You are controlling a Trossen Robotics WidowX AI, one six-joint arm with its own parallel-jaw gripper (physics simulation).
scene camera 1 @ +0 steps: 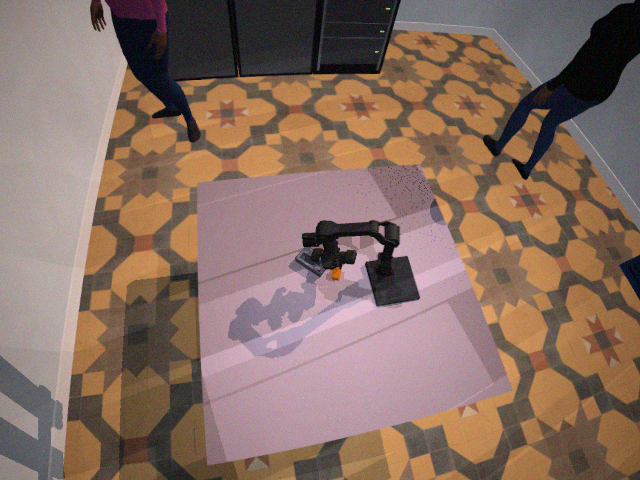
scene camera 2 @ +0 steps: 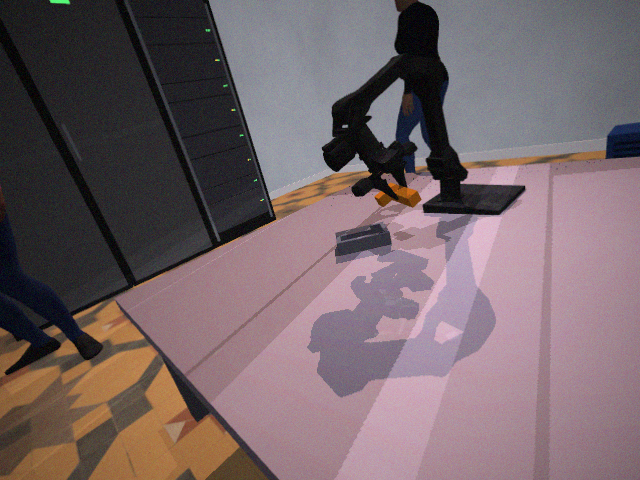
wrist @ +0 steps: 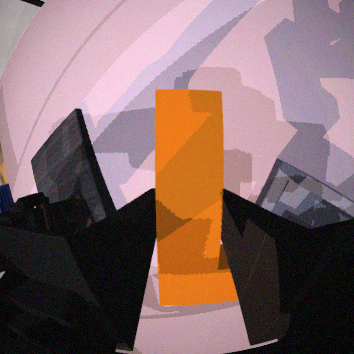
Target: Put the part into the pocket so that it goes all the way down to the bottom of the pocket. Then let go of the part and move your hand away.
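Seen in the pictures: gripper, fingertip midpoint: (scene camera 1: pixel 337 268) (scene camera 2: pixel 402 195) (wrist: pixel 186 195); arm's base, link origin: (scene camera 1: pixel 382 270) (scene camera 2: pixel 450 198) (wrist: pixel 77 213).
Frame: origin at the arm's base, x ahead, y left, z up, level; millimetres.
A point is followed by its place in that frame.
The orange part (scene camera 1: pixel 336 274) {x 248, y -22, z 103 mm} (scene camera 2: pixel 409 196) {x 266, y -19, z 96 mm} (wrist: pixel 189 140) {x 249, y -32, z 101 mm} is a long rectangular bar. My gripper (scene camera 1: pixel 334 267) {x 229, y -52, z 88 mm} (scene camera 2: pixel 400 191) {x 229, y -52, z 88 mm} (wrist: pixel 186 195) {x 229, y -52, z 88 mm} is shut on it, with a black finger on each long side. The part is held above the table, apart from the pocket block. The grey pocket block (scene camera 1: pixel 310 269) {x 321, y -120, z -5 mm} (scene camera 2: pixel 364 245) {x 329, y -133, z -10 mm} (wrist: pixel 280 175) {x 281, y -86, z 12 mm} lies on the table, with its long, narrow pocket facing up. In scene camera 1 the arm covers some of the block. In the wrist view it shows partly at the right, behind a finger.
The arm's black base plate (scene camera 1: pixel 395 289) {x -19, y 104, z -7 mm} (scene camera 2: pixel 483 198) {x 3, y 92, z -6 mm} (wrist: pixel 70 160) {x 41, y 78, z -5 mm} stands on the pink table (scene camera 1: pixel 330 403) {x 449, y 441, z -24 mm} (scene camera 2: pixel 232 330) {x 703, y -242, z -24 mm}, on the side of the part away from the block. The arm's shadow falls across the table. Two people and dark server cabinets (scene camera 1: pixel 273 38) (scene camera 2: pixel 170 103) stand beyond the table.
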